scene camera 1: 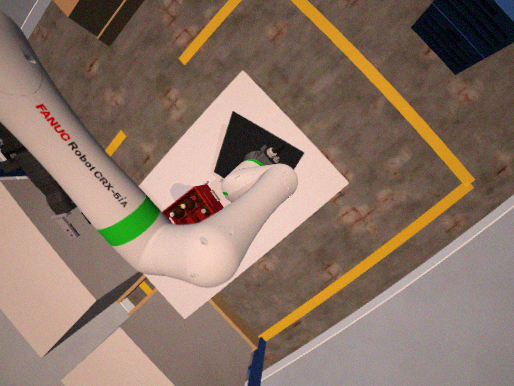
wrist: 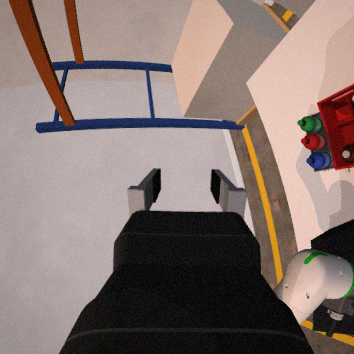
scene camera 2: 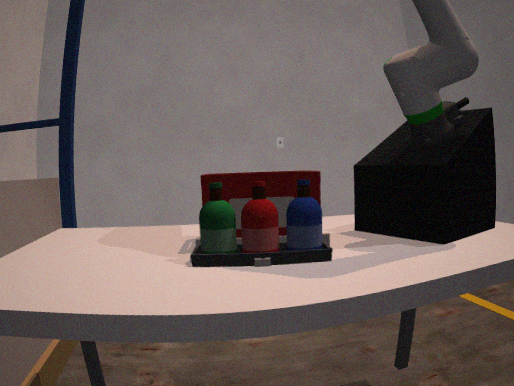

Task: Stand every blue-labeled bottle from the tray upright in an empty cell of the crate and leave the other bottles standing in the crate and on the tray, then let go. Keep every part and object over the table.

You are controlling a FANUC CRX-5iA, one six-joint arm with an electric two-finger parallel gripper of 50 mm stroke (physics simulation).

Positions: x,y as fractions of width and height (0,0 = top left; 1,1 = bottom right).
Labels:
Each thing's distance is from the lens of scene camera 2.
blue-labeled bottle (scene camera 2: 0.59,0.56): 78 cm
red bottle (scene camera 2: 0.50,0.57): 77 cm
green bottle (scene camera 2: 0.42,0.57): 78 cm

